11 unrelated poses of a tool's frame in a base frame.
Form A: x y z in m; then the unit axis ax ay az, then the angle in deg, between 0 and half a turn.
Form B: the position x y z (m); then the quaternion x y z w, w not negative. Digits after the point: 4 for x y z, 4 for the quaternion.
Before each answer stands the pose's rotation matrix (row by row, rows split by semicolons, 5 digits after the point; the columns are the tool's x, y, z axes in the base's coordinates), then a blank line. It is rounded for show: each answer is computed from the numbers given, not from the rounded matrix.
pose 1, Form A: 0.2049 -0.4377 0.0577 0.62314 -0.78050 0.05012 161.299
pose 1, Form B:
-0.19110 -0.96312 -0.18944; -0.93098 0.23900 -0.27597; 0.31107 0.12363 -0.94231

0.2049 -0.4377 0.0577 0.6149 -0.7701 0.0495 0.1625
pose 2, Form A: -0.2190 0.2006 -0.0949 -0.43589 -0.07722 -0.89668 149.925
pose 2, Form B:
-0.51095 0.51214 0.69039; -0.38657 -0.85425 0.34760; 0.76779 -0.08928 0.63446

-0.2190 0.2006 -0.0949 -0.4210 -0.0746 -0.8660 0.2595
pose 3, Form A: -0.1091 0.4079 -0.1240 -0.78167 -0.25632 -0.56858 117.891
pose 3, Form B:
0.42905 0.79662 0.42581; -0.20845 -0.37136 0.90479; 0.87890 -0.47696 0.00673

-0.1091 0.4079 -0.1240 -0.6696 -0.2196 -0.4871 0.5159
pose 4, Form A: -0.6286 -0.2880 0.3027 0.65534 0.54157 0.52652 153.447
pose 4, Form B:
-0.08087 0.43703 0.89581; 0.90776 -0.33886 0.24727; 0.41161 0.83318 -0.36931

-0.6286 -0.2880 0.3027 0.6378 0.5271 0.5124 0.2297
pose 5, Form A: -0.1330 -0.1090 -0.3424 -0.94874 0.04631 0.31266 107.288
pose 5, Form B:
0.87041 -0.35553 -0.34056; 0.24154 -0.29439 0.92466; -0.42900 -0.88709 -0.17037

-0.1330 -0.1090 -0.3424 -0.7641 0.0373 0.2518 0.5928
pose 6, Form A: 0.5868 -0.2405 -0.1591 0.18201 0.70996 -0.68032 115.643
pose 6, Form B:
-0.38530 0.79845 0.46262; -0.42817 0.28941 -0.85610; -0.81744 -0.52794 0.23037

0.5868 -0.2405 -0.1591 0.1541 0.6009 -0.5758 0.5326
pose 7, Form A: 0.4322 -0.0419 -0.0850 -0.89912 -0.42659 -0.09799 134.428
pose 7, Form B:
0.67431 0.72203 -0.15486; 0.58207 -0.39065 0.71315; 0.45442 -0.57103 -0.68369

0.4322 -0.0419 -0.0850 -0.8290 -0.3933 -0.0903 0.3873
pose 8, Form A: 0.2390 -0.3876 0.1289 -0.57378 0.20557 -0.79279 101.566
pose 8, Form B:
0.19474 0.63509 0.74749; -0.91829 -0.14976 0.36648; 0.34470 -0.75778 0.55404

0.2390 -0.3876 0.1289 -0.4445 0.1593 -0.6142 0.6323
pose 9, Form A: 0.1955 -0.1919 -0.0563 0.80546 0.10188 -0.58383 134.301
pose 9, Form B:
0.40345 0.55721 -0.72577; -0.27846 -0.68080 -0.67747; -0.87160 0.47543 -0.11951

0.1955 -0.1919 -0.0563 0.7423 0.0939 -0.5380 0.3883
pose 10, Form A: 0.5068 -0.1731 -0.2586 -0.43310 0.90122 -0.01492 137.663
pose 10, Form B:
-0.41296 -0.66879 0.61820; -0.68889 0.67338 0.26830; -0.59573 -0.31507 -0.73881

0.5068 -0.1731 -0.2586 -0.4039 0.8404 -0.0139 0.3611
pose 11, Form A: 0.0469 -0.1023 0.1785 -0.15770 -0.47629 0.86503 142.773
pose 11, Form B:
-0.75157 -0.38840 -0.53318; 0.65824 -0.38876 -0.64466; 0.04311 -0.83547 0.54785

0.0469 -0.1023 0.1785 -0.1495 -0.4514 0.8198 0.3192
